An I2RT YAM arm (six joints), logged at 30 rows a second.
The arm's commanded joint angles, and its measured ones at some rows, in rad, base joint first. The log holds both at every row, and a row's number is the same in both.
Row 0, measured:
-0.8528 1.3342 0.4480 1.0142 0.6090 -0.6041
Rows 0 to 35, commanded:
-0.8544 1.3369 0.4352 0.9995 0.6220 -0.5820
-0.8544 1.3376 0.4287 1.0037 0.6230 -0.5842
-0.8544 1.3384 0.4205 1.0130 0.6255 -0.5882
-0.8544 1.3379 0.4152 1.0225 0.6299 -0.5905
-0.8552 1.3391 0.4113 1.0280 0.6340 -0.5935
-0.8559 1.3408 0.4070 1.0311 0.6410 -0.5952
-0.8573 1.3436 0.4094 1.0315 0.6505 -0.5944
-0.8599 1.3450 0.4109 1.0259 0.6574 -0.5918
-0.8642 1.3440 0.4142 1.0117 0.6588 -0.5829
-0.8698 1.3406 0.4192 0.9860 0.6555 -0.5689
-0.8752 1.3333 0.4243 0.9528 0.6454 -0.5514
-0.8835 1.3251 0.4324 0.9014 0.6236 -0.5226
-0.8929 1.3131 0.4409 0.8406 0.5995 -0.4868
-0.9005 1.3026 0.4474 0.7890 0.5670 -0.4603
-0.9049 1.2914 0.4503 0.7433 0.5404 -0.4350
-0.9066 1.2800 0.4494 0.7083 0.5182 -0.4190
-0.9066 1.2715 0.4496 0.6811 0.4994 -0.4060
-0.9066 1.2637 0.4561 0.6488 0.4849 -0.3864
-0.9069 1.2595 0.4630 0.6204 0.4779 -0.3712
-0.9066 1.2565 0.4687 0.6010 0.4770 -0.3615
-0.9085 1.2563 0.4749 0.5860 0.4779 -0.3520
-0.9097 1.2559 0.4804 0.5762 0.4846 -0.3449
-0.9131 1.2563 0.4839 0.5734 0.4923 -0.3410
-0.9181 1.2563 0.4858 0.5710 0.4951 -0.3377
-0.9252 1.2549 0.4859 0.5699 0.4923 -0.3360
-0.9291 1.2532 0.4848 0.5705 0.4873 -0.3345
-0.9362 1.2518 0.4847 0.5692 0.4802 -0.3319
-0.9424 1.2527 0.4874 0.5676 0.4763 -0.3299
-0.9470 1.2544 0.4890 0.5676 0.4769 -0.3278
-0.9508 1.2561 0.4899 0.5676 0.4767 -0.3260
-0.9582 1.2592 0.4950 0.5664 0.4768 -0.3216
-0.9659 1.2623 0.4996 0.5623 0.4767 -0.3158
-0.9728 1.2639 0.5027 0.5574 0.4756 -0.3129
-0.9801 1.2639 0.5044 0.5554 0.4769 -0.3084
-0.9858 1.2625 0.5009 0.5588 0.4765 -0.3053
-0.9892 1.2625 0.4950 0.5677 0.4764 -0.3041
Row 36, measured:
-0.9707 1.2785 0.4519 0.5327 0.4656 -0.3527
